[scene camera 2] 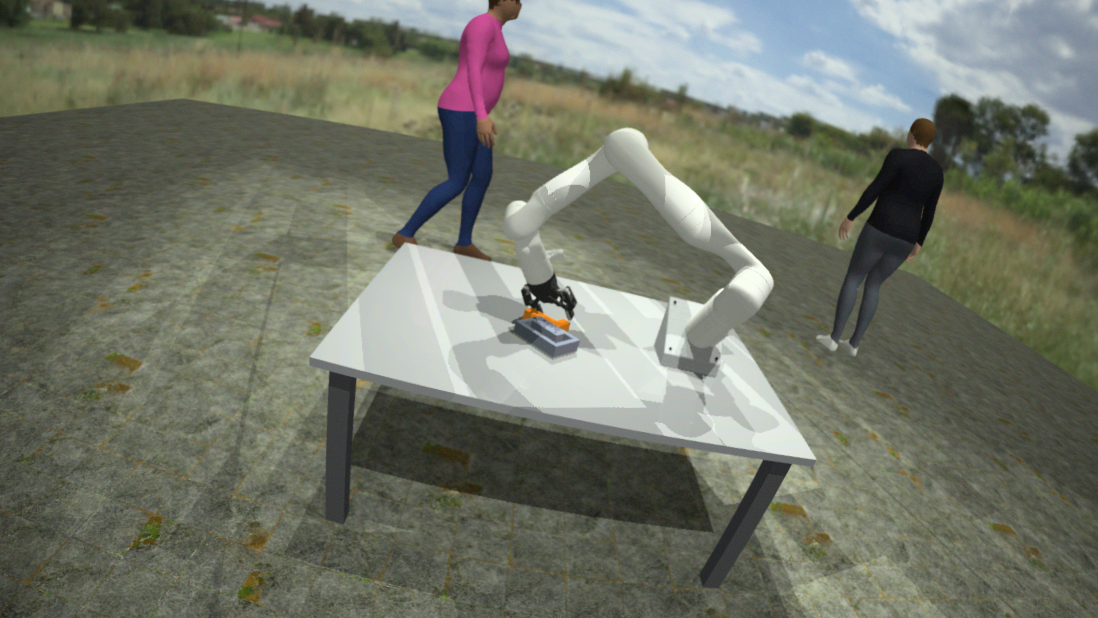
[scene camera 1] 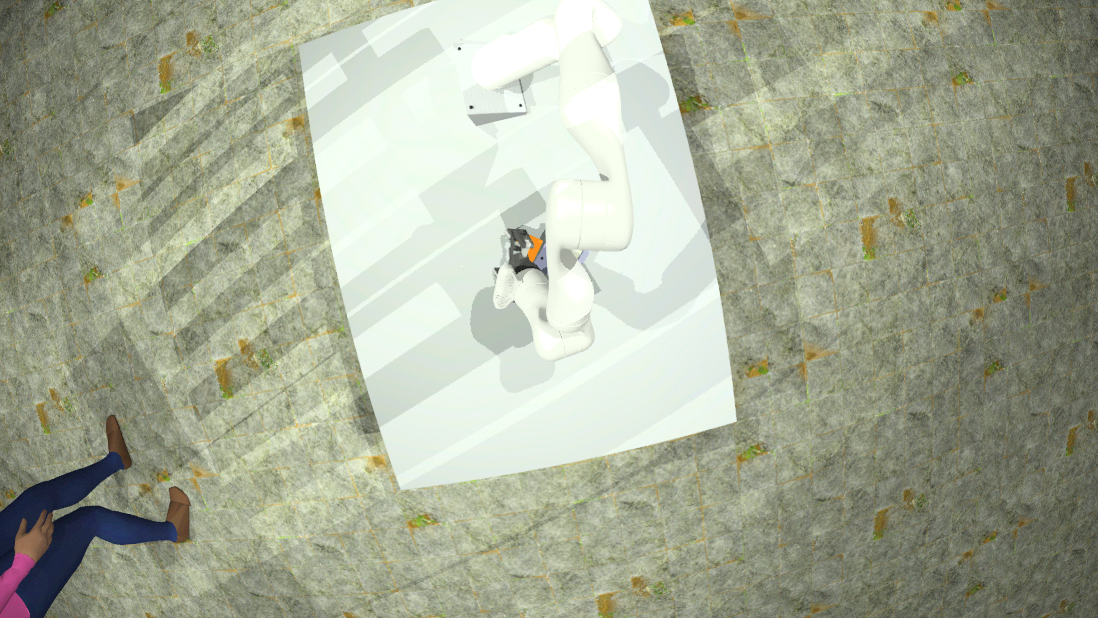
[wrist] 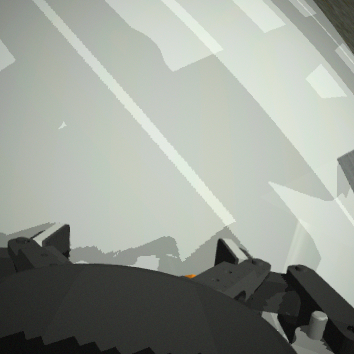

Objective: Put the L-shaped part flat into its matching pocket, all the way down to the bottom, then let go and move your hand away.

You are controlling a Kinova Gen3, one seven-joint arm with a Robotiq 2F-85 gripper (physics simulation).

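Places are measured from the arm's base along level axes (x ahead, y left, z up), in millimetres.
Pixels of known places: gripper, fingertip midpoint: [scene camera 2: 556, 317] [scene camera 1: 502, 250] [wrist: 142, 248]; arm's base, origin of the base link: [scene camera 2: 700, 331] [scene camera 1: 488, 71].
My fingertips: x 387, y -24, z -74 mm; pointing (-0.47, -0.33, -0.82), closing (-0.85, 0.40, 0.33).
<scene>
For each thing: its top centre in the pictures, then the offset to it from my fingertips. "spot": a spot on its surface instead. Level surfaces: height alone.
- orange L-shaped part, middle of its top: [scene camera 1: 518, 258] [scene camera 2: 547, 316] dz +10, dx +23, dy +31 mm
- blue-grey pocket block, middle of its top: [scene camera 1: 567, 248] [scene camera 2: 547, 330] dz +17, dx +14, dy +135 mm
- orange part, surface spot: [wrist: 190, 276] spot: dz +9, dx -19, dy +24 mm
- white table, its level: dz -19 mm
The orange L-shaped part [scene camera 1: 535, 247] [scene camera 2: 564, 325] shows at the far side of the blue-grey pocket block [scene camera 2: 554, 347] in scene camera 2, at or above its rim. I cannot tell whether it rests on the rim or beside the block, or how it is tilted. A recess shows in the block's top. In scene camera 1 the arm covers much of the block [scene camera 1: 540, 259]. My gripper [scene camera 2: 553, 310] [wrist: 142, 248] is open and empty, its fingers wide apart, just above and behind the part. In the wrist view a sliver of the orange part [wrist: 190, 276] shows past the gripper body.
The block stands on the white table [scene camera 1: 599, 399] [scene camera 2: 384, 330]. The arm's base plate [scene camera 1: 495, 102] [scene camera 2: 671, 330] is bolted to the table. A person in pink [scene camera 2: 476, 72] stands beyond the table's far edge, and a person in black [scene camera 2: 895, 188] stands farther off at the right.
</scene>
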